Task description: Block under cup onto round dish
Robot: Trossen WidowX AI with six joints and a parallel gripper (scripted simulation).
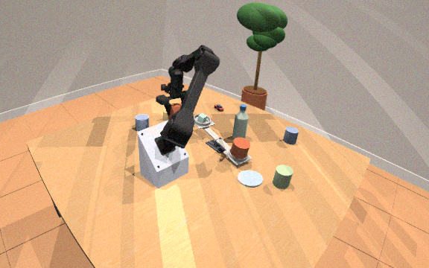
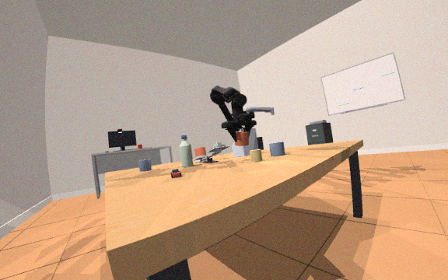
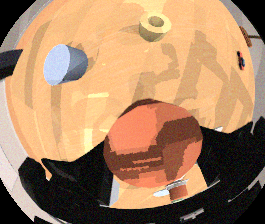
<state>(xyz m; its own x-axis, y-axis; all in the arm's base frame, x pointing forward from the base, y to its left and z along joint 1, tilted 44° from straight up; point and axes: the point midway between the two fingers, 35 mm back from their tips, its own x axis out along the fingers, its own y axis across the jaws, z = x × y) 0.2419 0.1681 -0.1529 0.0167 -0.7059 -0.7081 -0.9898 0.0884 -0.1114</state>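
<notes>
Now: gripper tip 80 mm short of the pale green block, 100 mm to the left of it and 10 mm above it. The rest, counted from my gripper tip: pale green bottle 200 mm ahead, 230 mm to the right, 20 mm above; red cup 40 mm ahead, 370 mm to the right, 40 mm below; small balance 70 mm ahead, 220 mm to the right, 70 mm below.
</notes>
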